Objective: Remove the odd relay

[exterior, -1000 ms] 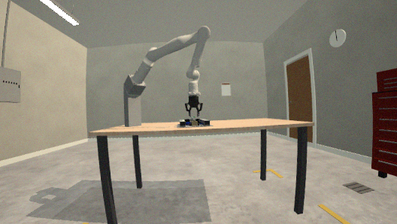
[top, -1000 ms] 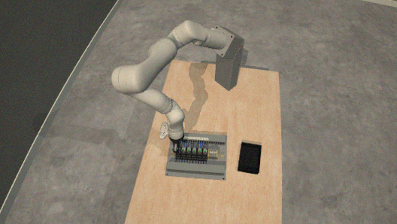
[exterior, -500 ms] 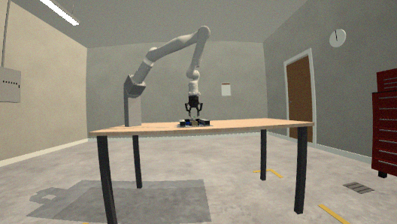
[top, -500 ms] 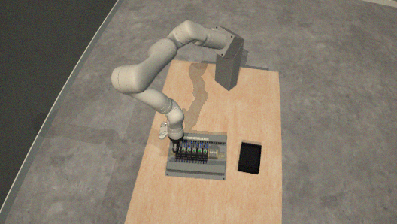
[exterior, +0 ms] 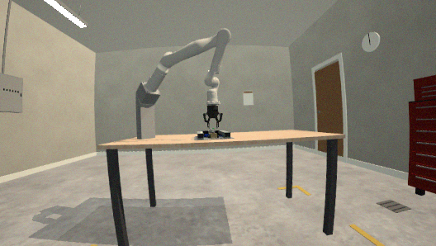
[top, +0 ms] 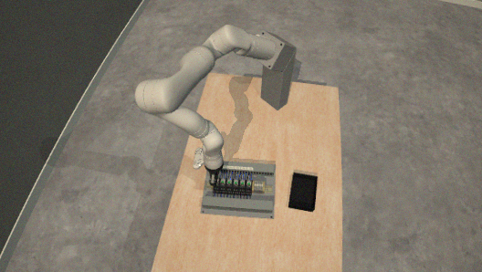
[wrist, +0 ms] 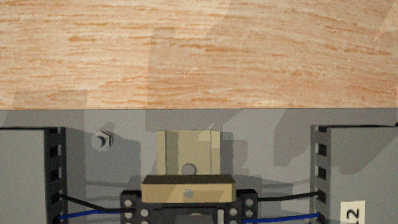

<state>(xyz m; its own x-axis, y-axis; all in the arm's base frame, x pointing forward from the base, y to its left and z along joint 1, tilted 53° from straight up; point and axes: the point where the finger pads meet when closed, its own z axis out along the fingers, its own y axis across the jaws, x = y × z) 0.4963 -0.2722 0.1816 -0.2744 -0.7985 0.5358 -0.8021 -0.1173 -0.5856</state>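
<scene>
The relay is 40 mm below my hand. From my hand the other things lie so: grey relay panel 30 mm ahead, 100 mm to the left, 60 mm below; then black parts tray 130 mm ahead, 360 mm to the left, 70 mm below.
</scene>
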